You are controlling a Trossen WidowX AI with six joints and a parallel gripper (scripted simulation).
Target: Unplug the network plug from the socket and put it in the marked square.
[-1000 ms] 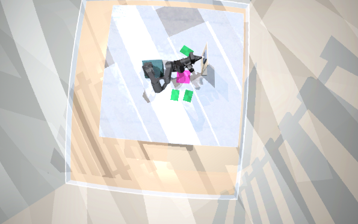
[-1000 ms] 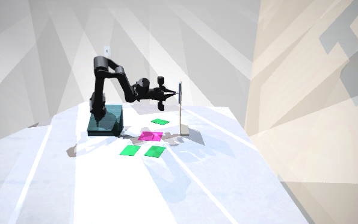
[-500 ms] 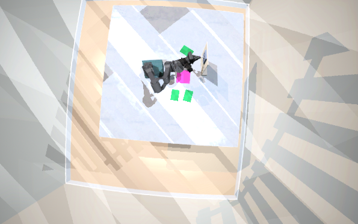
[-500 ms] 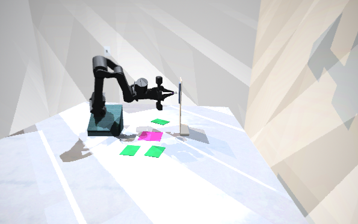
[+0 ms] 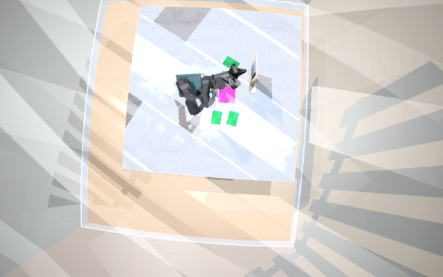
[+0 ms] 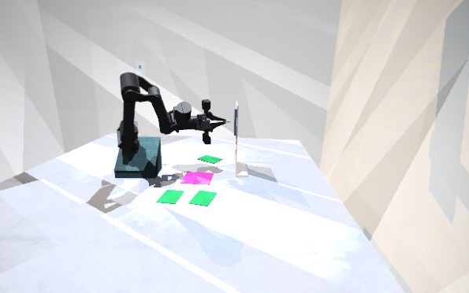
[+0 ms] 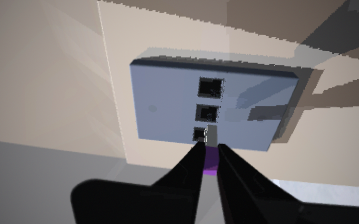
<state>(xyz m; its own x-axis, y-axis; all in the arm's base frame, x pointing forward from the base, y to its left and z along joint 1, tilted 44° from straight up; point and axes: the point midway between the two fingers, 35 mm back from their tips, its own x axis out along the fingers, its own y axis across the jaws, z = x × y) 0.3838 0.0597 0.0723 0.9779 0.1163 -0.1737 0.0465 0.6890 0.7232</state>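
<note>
Now: gripper tip 23 cm above the magenta square, 12 cm past it and 9 cm to the left of it. The rest, counted from my gripper tip: upright panel: 9 cm below, 5 cm ahead.
</note>
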